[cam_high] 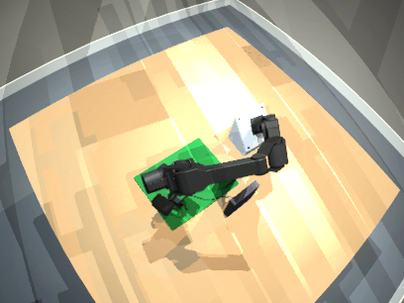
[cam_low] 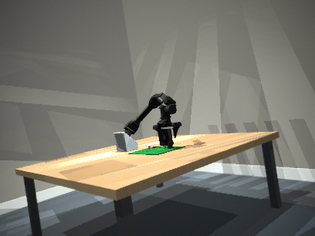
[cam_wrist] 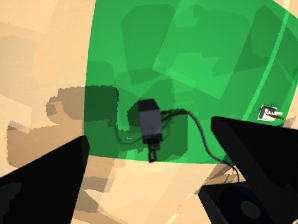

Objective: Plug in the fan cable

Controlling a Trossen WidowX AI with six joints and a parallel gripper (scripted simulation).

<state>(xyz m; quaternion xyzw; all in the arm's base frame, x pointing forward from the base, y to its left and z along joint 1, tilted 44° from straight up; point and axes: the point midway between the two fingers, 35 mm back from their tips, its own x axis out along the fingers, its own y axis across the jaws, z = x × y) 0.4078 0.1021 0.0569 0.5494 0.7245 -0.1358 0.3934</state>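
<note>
The black fan plug is 4 cm below my gripper tip, 1 cm to the left of it and 1 cm behind it. Round my gripper tip: white four-pin fan header: 18 cm behind, 7 cm below, 4 cm to the right; black fan: 19 cm behind, 10 cm to the left, 1 cm below; green board: 8 cm below, 8 cm behind, 6 cm to the right.
</note>
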